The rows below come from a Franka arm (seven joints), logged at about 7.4 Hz.
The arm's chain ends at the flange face. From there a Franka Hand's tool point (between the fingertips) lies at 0.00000 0.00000 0.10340 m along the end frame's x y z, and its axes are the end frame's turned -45 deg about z.
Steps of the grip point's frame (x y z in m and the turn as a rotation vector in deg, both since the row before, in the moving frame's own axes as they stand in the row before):
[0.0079, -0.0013, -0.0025, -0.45, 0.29, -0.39]
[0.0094, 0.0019, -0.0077, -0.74, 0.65, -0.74]
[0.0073, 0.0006, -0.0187, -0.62, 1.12, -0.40]
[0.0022, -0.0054, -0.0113, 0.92, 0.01, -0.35]
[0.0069, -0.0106, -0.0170, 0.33, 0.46, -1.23]
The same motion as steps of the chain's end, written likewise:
[0.0037, -0.0067, -0.0025, -0.11, 0.52, -0.39]
[0.0062, -0.0054, -0.0077, -0.06, 0.98, -0.74]
[0.0034, -0.0041, -0.0187, 0.35, 1.23, -0.40]
[-0.0011, -0.0042, -0.0113, 0.66, -0.64, -0.35]
[-0.0028, -0.0114, -0.0170, 0.56, 0.09, -1.23]

